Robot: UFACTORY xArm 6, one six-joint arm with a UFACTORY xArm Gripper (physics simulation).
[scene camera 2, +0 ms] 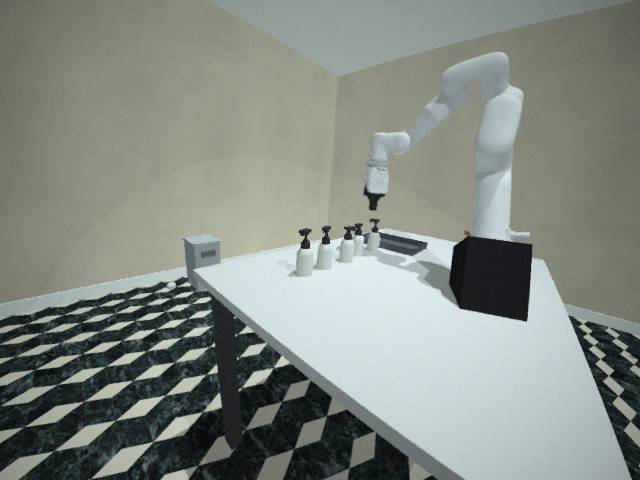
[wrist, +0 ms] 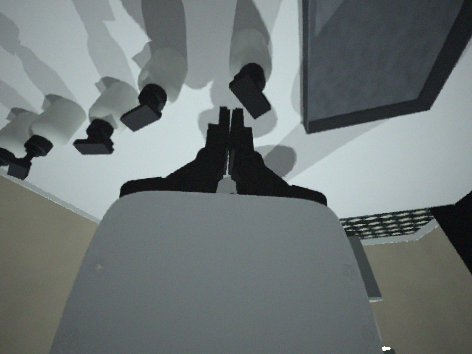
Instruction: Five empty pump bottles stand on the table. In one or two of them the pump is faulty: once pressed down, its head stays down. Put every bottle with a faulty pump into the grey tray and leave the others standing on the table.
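Places are measured from the arm's base along level axes (x ahead, y left, z up), in centimetres.
Pixels of known places: gripper, fingertip midpoint: (scene camera 2: 372,210) (wrist: 229,124); arm's base, link origin: (scene camera 2: 488,245).
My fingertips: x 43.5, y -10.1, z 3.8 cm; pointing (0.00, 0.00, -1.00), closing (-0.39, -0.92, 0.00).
Ahead of a thing's pixels: the offset from my fingertips to its top centre. Level surfaces: height alone.
Five white bottles with black pump heads stand upright in a row. The nearest to scene camera 2 is the far-left bottle @(dx -1.0, dy +40.2, dz -3.9 cm) (scene camera 2: 304,261); then come a second bottle @(dx -1.3, dy +31.1, dz -3.9 cm) (scene camera 2: 324,256) (wrist: 57,121), a third bottle @(dx -2.0, dy +19.5, dz -5.1 cm) (scene camera 2: 346,252) (wrist: 114,101) and a fourth bottle @(dx -0.1, dy +9.6, dz -5.0 cm) (scene camera 2: 358,244) (wrist: 165,72). The fifth bottle @(dx -1.3, dy -1.9, dz -3.9 cm) (scene camera 2: 373,241) (wrist: 251,47) stands beside the grey tray @(dx -1.8, dy -19.3, dz -14.9 cm) (scene camera 2: 416,248) (wrist: 370,116), whose visible floor is bare. My gripper (scene camera 2: 372,208) (wrist: 229,124) is shut and empty, pointing down above the fifth bottle's pump head, apart from it. Small differences in head height are hard to tell.
A black box (scene camera 2: 493,279) stands on the white table @(dz -17.9 cm) (scene camera 2: 392,330) in front of the arm's base. A grey cabinet (scene camera 2: 202,258) stands beyond the table's left corner. The other bottles stand close together, left of the gripper in the wrist view.
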